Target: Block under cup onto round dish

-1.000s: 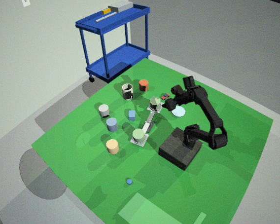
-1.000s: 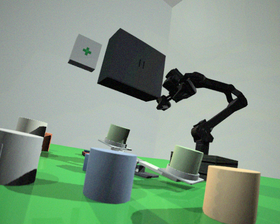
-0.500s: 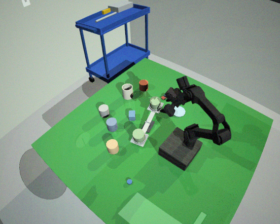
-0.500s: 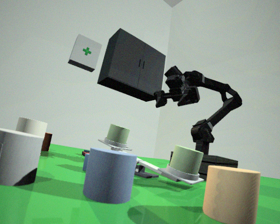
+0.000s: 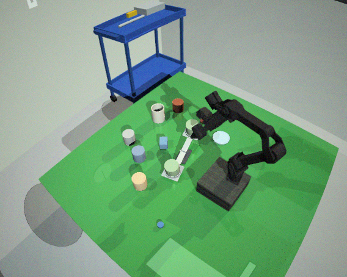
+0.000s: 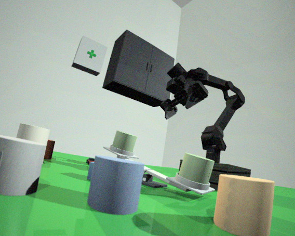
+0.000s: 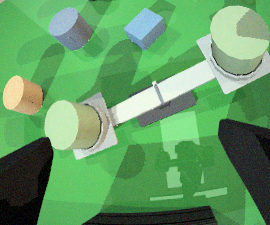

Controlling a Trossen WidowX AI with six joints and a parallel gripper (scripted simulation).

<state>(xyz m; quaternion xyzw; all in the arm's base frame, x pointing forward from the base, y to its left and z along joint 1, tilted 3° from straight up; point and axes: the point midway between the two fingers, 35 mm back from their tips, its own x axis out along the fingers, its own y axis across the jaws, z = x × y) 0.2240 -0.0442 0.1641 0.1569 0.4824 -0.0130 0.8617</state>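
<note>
Now: the block 180 mm below my gripper tip, 120 mm to the left of it and 60 mm ahead of it. From my gripper tip the other things lie so: round pale blue dish 230 mm to the right, 220 mm below, 60 mm behind; then pale green cup 150 mm to the right, 110 mm below, 90 mm ahead; then balance 180 mm below, 80 mm ahead, 10 mm to the right.
</note>
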